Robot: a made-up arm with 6 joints. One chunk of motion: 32 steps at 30 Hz.
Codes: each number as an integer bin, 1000 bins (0 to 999) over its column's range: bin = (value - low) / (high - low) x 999, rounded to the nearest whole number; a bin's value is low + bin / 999 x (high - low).
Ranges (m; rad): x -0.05..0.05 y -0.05..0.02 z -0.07..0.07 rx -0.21..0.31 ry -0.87..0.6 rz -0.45..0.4
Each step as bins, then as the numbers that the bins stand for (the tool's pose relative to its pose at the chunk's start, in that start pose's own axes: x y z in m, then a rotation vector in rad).
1 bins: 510 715 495 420 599 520
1 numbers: 0.0011 0.0001 -0.0006 0.0086 0.0114 -0.0076
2 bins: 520 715 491 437 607 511
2 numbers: 0.0021 0.0001 -0.0012 0.0175 0.0232 -0.0152
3 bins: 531 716 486 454 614 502
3 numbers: 0.0032 0.0002 -0.0019 0.0263 0.0335 -0.0229
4 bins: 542 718 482 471 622 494
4 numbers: 0.0043 0.0003 -0.0025 0.0352 0.0453 -0.0297
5 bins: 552 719 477 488 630 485
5 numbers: 0.0053 0.0004 -0.0032 0.0440 0.0570 -0.0373
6 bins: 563 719 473 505 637 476
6 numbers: 0.0064 0.0004 -0.0037 0.0529 0.0673 -0.0450
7 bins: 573 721 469 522 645 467
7 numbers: 0.0074 0.0005 -0.0043 0.0617 0.0791 -0.0527
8 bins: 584 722 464 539 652 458
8 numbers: 0.0085 0.0006 -0.0050 0.0706 0.0894 -0.0603
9 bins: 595 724 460 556 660 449
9 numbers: 0.0096 0.0007 -0.0055 0.0794 0.1012 -0.0680
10 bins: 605 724 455 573 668 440
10 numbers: 0.0106 0.0007 -0.0062 0.0883 0.1129 -0.0756
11 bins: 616 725 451 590 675 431
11 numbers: 0.0117 0.0008 -0.0068 0.0971 0.1232 -0.0833
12 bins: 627 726 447 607 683 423
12 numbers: 0.0128 0.0009 -0.0074 0.1060 0.1350 -0.0901
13 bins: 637 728 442 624 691 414
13 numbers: 0.0138 0.0010 -0.0081 0.1148 0.1468 -0.0977
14 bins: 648 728 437 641 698 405
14 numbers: 0.0149 0.0010 -0.0088 0.1237 0.1571 -0.1054
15 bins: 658 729 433 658 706 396
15 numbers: 0.0159 0.0011 -0.0093 0.1325 0.1689 -0.1131
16 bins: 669 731 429 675 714 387
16 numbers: 0.0170 0.0012 -0.0099 0.1414 0.1806 -0.1207
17 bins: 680 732 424 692 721 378
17 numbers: 0.0181 0.0013 -0.0106 0.1502 0.1909 -0.1284
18 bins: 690 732 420 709 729 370
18 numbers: 0.0191 0.0013 -0.0111 0.1590 0.2027 -0.1352
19 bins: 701 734 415 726 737 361
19 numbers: 0.0202 0.0014 -0.0118 0.1679 0.2145 -0.1428
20 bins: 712 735 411 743 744 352
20 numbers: 0.0213 0.0015 -0.0124 0.1767 0.2248 -0.1505
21 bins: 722 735 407 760 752 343
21 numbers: 0.0223 0.0015 -0.0130 0.1856 0.2365 -0.1582
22 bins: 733 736 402 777 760 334
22 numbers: 0.0234 0.0016 -0.0137 0.1944 0.2483 -0.1658
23 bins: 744 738 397 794 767 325
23 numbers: 0.0245 0.0017 -0.0144 0.2033 0.2586 -0.1735
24 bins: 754 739 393 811 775 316
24 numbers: 0.0255 0.0018 -0.0149 0.2121 0.2704 -0.1811
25 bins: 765 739 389 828 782 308
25 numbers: 0.0266 0.0018 -0.0155 0.2210 0.2807 -0.1879
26 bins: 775 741 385 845 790 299
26 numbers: 0.0276 0.0019 -0.0160 0.2298 0.2925 -0.1956
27 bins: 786 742 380 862 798 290
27 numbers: 0.0287 0.0020 -0.0167 0.2387 0.3042 -0.2033
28 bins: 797 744 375 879 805 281
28 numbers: 0.0298 0.0021 -0.0174 0.2475 0.3145 -0.2109
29 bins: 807 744 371 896 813 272
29 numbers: 0.0308 0.0021 -0.0180 0.2564 0.3263 -0.2186
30 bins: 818 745 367 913 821 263
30 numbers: 0.0319 0.0022 -0.0186 0.2652 0.3381 -0.2262
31 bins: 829 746 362 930 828 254
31 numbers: 0.0330 0.0023 -0.0193 0.2741 0.3484 -0.2339
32 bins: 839 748 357 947 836 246
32 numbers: 0.0340 0.0024 -0.0200 0.2829 0.3602 -0.2407
